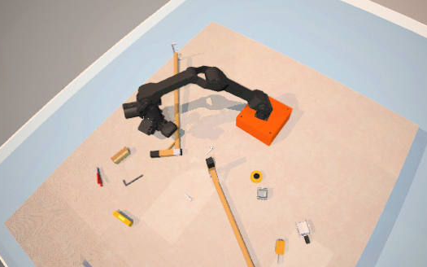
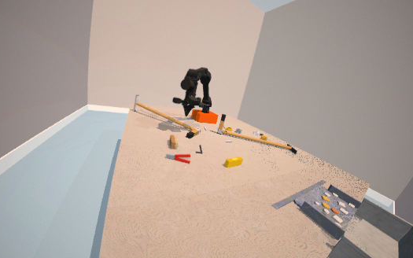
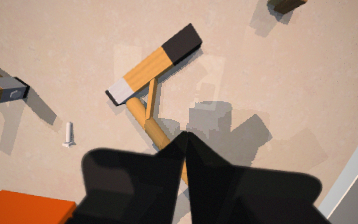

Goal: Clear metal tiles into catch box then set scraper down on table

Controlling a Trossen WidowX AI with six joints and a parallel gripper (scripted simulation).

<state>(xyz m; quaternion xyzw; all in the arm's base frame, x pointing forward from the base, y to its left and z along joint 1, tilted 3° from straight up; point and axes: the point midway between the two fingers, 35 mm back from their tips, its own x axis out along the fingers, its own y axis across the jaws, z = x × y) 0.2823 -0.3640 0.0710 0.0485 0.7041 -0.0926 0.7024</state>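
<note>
My gripper tip is 48 cm to the right of the long scraper, 24 cm short of it and 4 cm above it. Round my gripper tip: wooden block 17 cm ahead, 14 cm to the right, 8 cm below; then hex key 25 cm ahead, 10 cm below, 4 cm to the right; then yellow block 39 cm ahead, 8 cm below, 3 cm to the left.
</note>
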